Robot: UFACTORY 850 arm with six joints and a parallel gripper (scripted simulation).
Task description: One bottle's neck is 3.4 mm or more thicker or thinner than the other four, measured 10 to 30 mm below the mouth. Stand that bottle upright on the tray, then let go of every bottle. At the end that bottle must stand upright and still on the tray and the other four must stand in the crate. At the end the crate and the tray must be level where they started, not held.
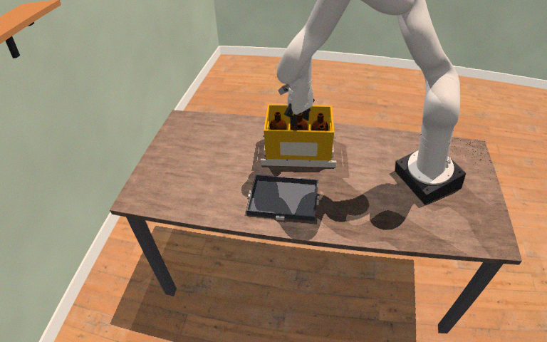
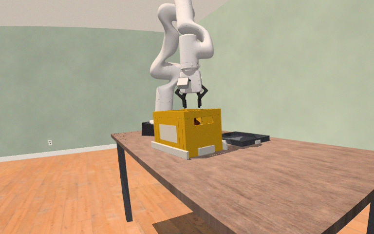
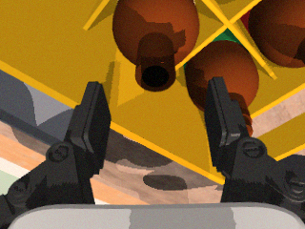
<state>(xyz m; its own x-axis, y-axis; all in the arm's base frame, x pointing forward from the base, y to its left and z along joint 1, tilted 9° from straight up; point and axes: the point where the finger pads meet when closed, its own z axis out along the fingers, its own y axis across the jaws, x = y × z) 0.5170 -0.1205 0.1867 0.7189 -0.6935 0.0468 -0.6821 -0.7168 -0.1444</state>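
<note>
Right now my hand is 12 cm above the yellow crate and 4 cm to the left of it. From my hand the other things lie so: dark tray: 24 cm to the left, 19 cm below, 5 cm ahead.
</note>
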